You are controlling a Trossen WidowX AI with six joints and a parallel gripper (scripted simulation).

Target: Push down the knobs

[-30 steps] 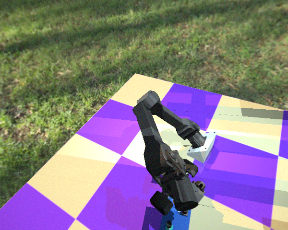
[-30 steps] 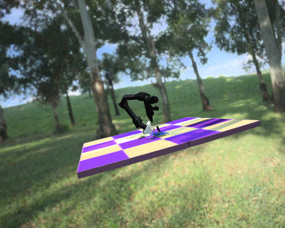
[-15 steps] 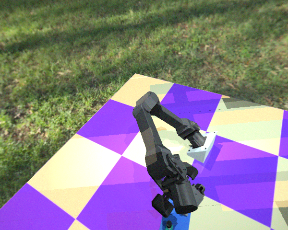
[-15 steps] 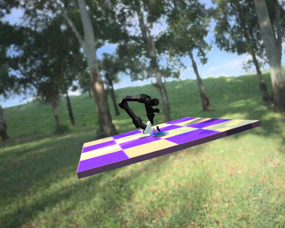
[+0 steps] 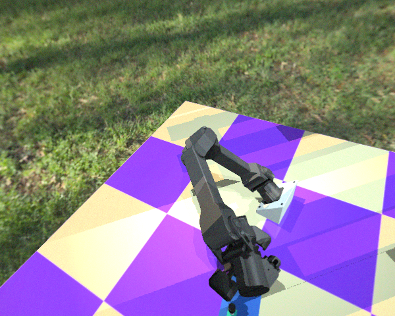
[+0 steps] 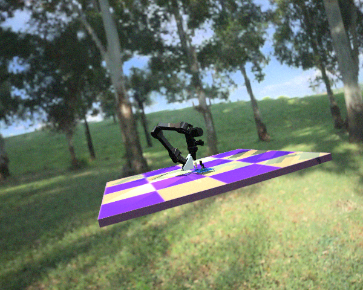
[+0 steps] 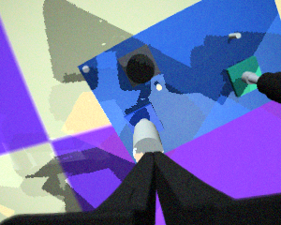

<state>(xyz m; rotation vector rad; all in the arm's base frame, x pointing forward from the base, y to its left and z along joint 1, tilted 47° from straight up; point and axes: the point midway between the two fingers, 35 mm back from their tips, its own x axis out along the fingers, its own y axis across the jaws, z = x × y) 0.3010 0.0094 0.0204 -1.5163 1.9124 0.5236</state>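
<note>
My gripper tip is 3 cm above the white-topped knob. Also, from my gripper tip: green potentiometer (8 cm ahead, 1 cm to the left, 4 cm below).
</note>
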